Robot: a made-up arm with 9 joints. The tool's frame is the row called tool. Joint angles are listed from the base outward.
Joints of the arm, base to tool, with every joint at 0 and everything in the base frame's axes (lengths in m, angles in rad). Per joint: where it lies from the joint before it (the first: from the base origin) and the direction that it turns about. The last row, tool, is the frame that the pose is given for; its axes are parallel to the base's.
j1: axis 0 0 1 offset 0 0 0.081
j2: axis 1 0 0 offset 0.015 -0.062 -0.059
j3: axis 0 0 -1 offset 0.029 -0.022 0.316
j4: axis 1 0 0 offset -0.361 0.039 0.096
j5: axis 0 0 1 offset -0.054 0.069 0.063
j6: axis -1 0 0 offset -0.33 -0.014 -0.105
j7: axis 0 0 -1 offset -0.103 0.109 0.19
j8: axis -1 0 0 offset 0.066 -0.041 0.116
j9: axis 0 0 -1 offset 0.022 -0.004 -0.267
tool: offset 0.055 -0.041 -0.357
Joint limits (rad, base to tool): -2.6..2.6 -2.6..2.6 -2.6..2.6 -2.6..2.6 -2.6..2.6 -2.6..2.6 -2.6..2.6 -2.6..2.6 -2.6..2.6
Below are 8 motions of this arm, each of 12 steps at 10 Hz.
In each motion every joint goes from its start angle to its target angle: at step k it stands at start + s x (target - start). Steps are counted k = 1, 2, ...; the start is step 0. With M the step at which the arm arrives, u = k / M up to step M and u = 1 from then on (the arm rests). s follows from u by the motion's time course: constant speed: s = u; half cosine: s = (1 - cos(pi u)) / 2; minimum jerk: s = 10 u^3 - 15 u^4 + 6 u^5.
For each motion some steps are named. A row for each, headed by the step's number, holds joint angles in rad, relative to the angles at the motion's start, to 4 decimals.
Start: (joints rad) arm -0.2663 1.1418 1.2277 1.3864 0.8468 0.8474 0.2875 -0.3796 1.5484
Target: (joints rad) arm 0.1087 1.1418 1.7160 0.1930 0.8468 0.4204 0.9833 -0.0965 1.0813
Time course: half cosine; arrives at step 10
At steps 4, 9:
4: 0.1296 0.0000 0.1687 -0.4123 0.0000 -0.1475 0.2404 0.0978 -0.1614
9: 0.3658 0.0000 0.4764 -1.1642 0.0000 -0.4166 0.6788 0.2762 -0.4557

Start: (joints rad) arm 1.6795 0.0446 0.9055 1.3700 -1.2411 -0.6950 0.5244 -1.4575 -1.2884
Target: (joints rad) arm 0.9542 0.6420 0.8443 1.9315 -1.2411 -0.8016 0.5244 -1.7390 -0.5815
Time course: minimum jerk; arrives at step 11
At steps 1, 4, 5, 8, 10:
1: -0.0047 0.0039 -0.0004 0.0037 0.0000 -0.0007 0.0000 -0.0018 0.0046
4: -0.1862 0.1534 -0.0157 0.1441 0.0000 -0.0274 0.0000 -0.0723 0.1815
5: -0.3012 0.2481 -0.0254 0.2332 0.0000 -0.0443 0.0000 -0.1169 0.2935
8: -0.6318 0.5204 -0.0533 0.4891 0.0000 -0.0929 0.0000 -0.2452 0.6158
10: -0.7206 0.5935 -0.0608 0.5578 0.0000 -0.1059 0.0000 -0.2797 0.7023

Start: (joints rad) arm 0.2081 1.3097 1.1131 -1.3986 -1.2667 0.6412 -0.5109 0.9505 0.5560
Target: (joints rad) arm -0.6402 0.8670 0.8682 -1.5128 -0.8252 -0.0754 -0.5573 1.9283 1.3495
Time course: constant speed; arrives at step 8
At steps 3, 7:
3: -0.3181 -0.1660 -0.0918 -0.0428 0.1656 -0.2687 -0.0174 0.3667 0.2976
7: -0.7423 -0.3874 -0.2143 -0.0999 0.3863 -0.6270 -0.0406 0.8556 0.6943

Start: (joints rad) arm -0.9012 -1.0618 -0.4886 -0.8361 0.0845 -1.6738 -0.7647 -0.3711 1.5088
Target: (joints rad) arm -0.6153 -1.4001 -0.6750 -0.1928 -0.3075 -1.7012 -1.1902 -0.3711 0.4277
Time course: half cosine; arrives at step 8
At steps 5, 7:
5: 0.1977 -0.2339 -0.1289 0.4447 -0.2710 -0.0189 -0.2942 0.0000 -0.7474
7: 0.2750 -0.3254 -0.1793 0.6188 -0.3771 -0.0264 -0.4093 0.0000 -1.0400

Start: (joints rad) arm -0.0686 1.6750 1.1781 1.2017 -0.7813 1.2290 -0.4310 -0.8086 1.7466
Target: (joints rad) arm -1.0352 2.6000 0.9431 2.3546 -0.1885 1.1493 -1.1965 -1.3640 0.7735
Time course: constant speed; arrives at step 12
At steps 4, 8, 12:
4: -0.3222 0.3083 -0.0783 0.3843 0.1976 -0.0266 -0.2552 -0.1851 -0.3244
8: -0.6444 0.6167 -0.1567 0.7686 0.3952 -0.0531 -0.5103 -0.3703 -0.6487
12: -0.9666 0.9250 -0.2350 1.1529 0.5928 -0.0797 -0.7655 -0.5554 -0.9731

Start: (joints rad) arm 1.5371 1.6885 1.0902 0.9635 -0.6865 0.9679 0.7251 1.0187 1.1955
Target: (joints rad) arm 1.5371 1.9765 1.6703 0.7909 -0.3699 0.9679 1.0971 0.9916 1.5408
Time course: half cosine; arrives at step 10
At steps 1, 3, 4, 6, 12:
1: 0.0000 0.0070 0.0142 -0.0042 0.0077 0.0000 0.0091 -0.0007 0.0085
3: 0.0000 0.0594 0.1196 -0.0356 0.0653 0.0000 0.0767 -0.0056 0.0712
4: 0.0000 0.0995 0.2004 -0.0596 0.1094 0.0000 0.1285 -0.0094 0.1193
6: 0.0000 0.1885 0.3797 -0.1130 0.2072 0.0000 0.2435 -0.0177 0.2260
12: 0.0000 0.2880 0.5801 -0.1726 0.3166 0.0000 0.3720 -0.0271 0.3453

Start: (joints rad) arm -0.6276 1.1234 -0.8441 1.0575 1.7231 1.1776 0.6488 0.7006 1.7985
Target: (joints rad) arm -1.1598 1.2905 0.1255 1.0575 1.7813 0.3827 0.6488 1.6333 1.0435
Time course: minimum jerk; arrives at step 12
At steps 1, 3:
1: -0.0027 0.0009 0.0049 0.0000 0.0003 -0.0040 0.0000 0.0047 -0.0038
3: -0.0551 0.0173 0.1004 0.0000 0.0060 -0.0823 0.0000 0.0965 -0.0782

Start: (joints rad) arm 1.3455 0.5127 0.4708 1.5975 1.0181 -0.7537 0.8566 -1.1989 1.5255
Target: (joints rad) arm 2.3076 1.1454 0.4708 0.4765 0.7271 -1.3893 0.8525 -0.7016 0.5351
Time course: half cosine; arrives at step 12
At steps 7, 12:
7: 0.6056 0.3982 0.0000 -0.7056 -0.1832 -0.4001 -0.0026 0.3130 -0.6234
12: 0.9621 0.6327 0.0000 -1.1210 -0.2910 -0.6356 -0.0041 0.4973 -0.9904

